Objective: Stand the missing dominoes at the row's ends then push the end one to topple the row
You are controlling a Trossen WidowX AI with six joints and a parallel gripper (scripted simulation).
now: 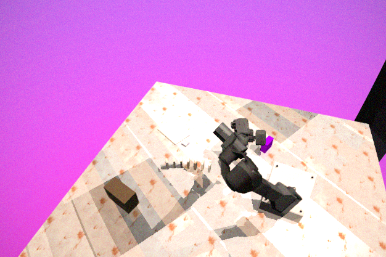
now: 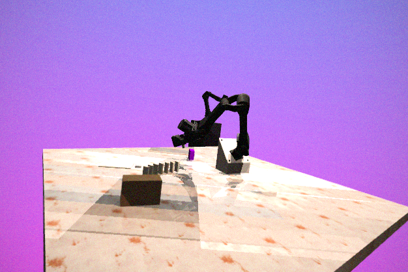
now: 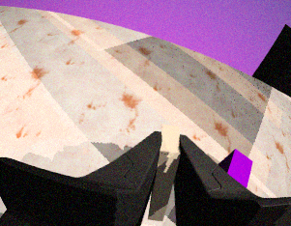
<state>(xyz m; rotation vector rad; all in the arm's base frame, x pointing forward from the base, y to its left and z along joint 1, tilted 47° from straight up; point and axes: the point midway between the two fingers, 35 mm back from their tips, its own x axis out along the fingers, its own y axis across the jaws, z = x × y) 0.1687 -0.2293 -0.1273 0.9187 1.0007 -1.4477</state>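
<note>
Right now the purple block is 100 mm behind my gripper tip, 90 mm below it and 20 mm to the right of it. From my gripper tip the other things lie so: flat pale sheet (360 mm ahead, 120 mm below, 20 mm to the right); then brown cardboard box (440 mm ahead, 400 mm to the left, 80 mm below); then small flat piece (280 mm ahead, 110 mm below, 40 mm to the left).
</note>
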